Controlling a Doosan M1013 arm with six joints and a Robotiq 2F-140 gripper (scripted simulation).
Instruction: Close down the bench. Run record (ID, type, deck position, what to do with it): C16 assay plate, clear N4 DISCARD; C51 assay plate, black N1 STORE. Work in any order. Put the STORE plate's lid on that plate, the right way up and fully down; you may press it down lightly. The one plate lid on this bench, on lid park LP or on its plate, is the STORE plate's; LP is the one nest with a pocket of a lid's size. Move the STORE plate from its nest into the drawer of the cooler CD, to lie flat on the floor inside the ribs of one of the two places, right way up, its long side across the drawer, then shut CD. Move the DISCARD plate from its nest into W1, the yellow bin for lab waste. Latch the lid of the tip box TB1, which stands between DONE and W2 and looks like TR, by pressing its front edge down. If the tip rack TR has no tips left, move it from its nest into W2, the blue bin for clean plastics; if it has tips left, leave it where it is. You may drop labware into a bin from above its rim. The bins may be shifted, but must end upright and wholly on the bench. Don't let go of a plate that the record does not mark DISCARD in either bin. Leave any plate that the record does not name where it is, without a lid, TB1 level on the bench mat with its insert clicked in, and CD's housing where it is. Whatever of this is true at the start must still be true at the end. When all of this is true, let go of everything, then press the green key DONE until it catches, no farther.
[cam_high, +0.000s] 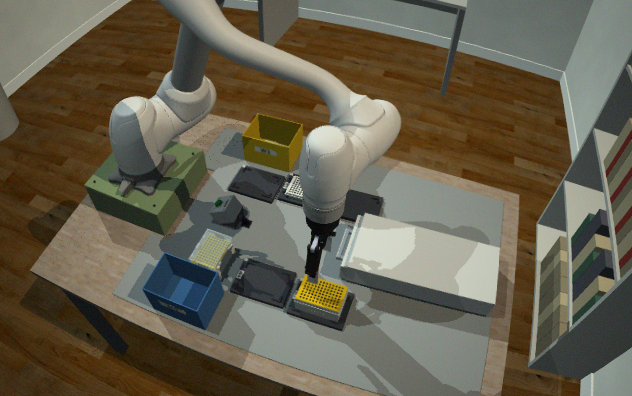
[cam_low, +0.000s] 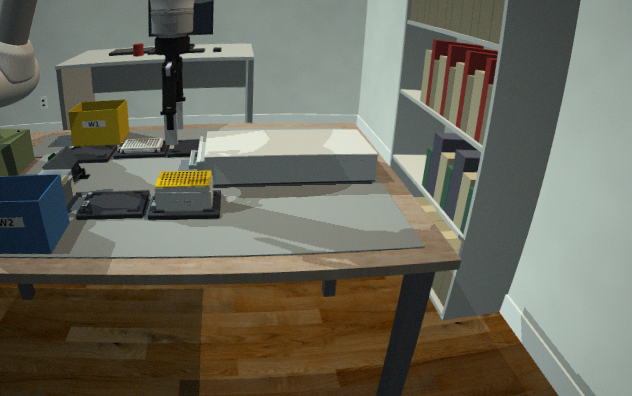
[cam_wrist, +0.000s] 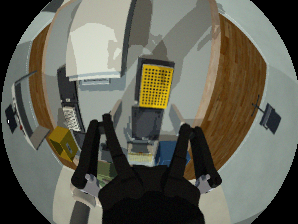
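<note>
My gripper is now 1 cm short of the tip rack TR, 3 cm to the left of it and 13 cm above it. Also, from my hand: black plate 14 cm ahead, 17 cm to the left, 17 cm below; cooler drawer 18 cm ahead, 17 cm to the left, 16 cm below; grey plate lid 14 cm ahead, 17 cm to the left, 16 cm below.
</note>
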